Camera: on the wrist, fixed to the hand. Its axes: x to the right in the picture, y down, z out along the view.
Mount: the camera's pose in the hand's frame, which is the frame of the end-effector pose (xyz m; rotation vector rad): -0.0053 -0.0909 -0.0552 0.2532 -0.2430 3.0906
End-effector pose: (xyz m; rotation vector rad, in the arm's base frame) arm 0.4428 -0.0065 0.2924 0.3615 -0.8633 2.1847
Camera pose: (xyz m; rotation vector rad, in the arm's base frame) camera 0.5135 0.0731 0.2920 0.4912 0.2193 -0.8347
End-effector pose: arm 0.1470 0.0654 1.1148 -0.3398 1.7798 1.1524
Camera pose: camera 0.1779 -0.0281 1.0743 -2.0235 -0.3824 -1.0982
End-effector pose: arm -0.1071 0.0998 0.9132 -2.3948 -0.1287 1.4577
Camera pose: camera -0.0526 0.1710 0.9706 0.0110 -2.1443 -0.6033
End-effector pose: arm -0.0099 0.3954 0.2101 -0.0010 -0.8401 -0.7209
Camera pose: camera -0.0278 0.3138 0.1441 -0.9290 -0.2627 2.2903
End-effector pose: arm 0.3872 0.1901 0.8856 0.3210 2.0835 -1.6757
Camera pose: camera 0.3406 0.2224 0.9757 1.6364 -0.3864 0.3198
